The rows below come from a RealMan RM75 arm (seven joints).
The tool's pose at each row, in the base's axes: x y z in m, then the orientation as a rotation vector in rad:
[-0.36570 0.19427 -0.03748 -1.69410 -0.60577 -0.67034]
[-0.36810 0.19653 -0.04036 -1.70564 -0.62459 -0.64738]
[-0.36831 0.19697 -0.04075 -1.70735 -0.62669 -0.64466]
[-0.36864 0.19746 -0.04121 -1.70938 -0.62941 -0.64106]
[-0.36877 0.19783 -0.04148 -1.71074 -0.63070 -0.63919]
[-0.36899 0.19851 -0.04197 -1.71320 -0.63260 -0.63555]
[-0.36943 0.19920 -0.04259 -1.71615 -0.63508 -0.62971]
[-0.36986 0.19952 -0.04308 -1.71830 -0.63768 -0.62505]
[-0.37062 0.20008 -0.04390 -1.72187 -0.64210 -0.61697]
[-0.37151 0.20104 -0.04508 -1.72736 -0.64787 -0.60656]
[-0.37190 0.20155 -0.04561 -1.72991 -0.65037 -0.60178]
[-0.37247 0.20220 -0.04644 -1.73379 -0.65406 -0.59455]
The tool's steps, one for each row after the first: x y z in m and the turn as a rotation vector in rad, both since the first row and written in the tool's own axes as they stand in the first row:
[-0.00363 -0.00019 0.00244 0.00024 -0.02750 0.00068]
[-0.00403 -0.00017 0.00292 -0.00007 -0.03082 0.00086]
[-0.00457 -0.00019 0.00344 -0.00028 -0.03509 0.00113]
[-0.00484 -0.00017 0.00383 -0.00067 -0.03736 0.00137]
[-0.00531 -0.00013 0.00456 -0.00133 -0.04138 0.00223]
[-0.00602 -0.00016 0.00529 -0.00157 -0.04713 0.00393]
[-0.00666 -0.00020 0.00564 -0.00153 -0.05199 0.00485]
[-0.00775 -0.00029 0.00625 -0.00135 -0.06030 0.00649]
[-0.00917 -0.00031 0.00729 -0.00193 -0.07138 0.00859]
[-0.00980 -0.00033 0.00784 -0.00226 -0.07640 0.00965]
[-0.01076 -0.00030 0.00855 -0.00279 -0.08396 0.01131]

